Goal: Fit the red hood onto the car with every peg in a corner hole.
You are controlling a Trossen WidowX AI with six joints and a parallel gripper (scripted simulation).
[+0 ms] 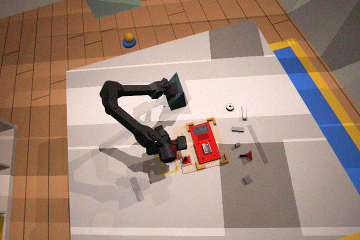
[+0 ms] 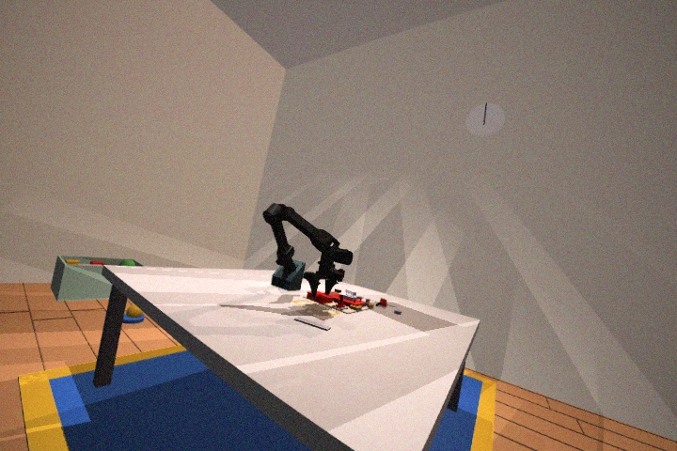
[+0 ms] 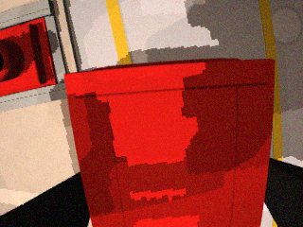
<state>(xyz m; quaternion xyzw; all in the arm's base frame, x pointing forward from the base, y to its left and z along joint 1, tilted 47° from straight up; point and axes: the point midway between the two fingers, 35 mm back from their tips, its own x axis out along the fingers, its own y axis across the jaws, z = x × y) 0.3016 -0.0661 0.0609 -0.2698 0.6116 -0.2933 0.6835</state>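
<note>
Right now my gripper tip is 30 mm short of the engine block, 190 mm to the right of it and 10 mm above it. Also, from my gripper tip: red hood: right at my gripper tip; grey bar: 50 mm ahead, 440 mm to the left, 40 mm below.
</note>
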